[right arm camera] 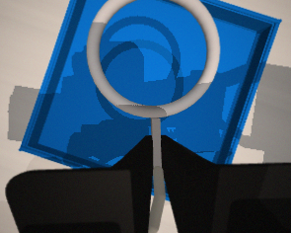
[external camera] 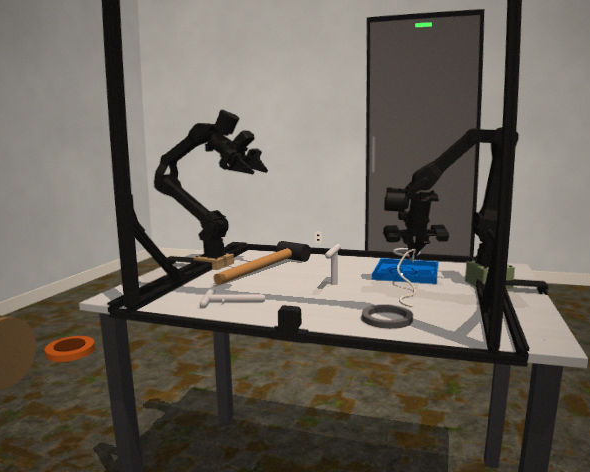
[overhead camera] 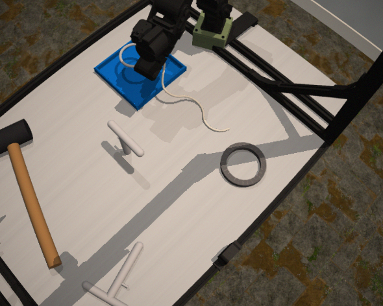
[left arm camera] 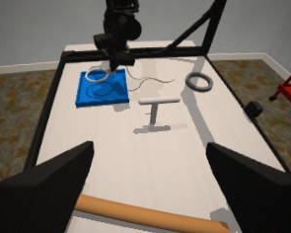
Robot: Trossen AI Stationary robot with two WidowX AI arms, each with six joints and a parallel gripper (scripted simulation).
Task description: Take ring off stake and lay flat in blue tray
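The blue tray is 5 cm ahead of my right hand, 2 cm to the left of it and 9 cm below it.
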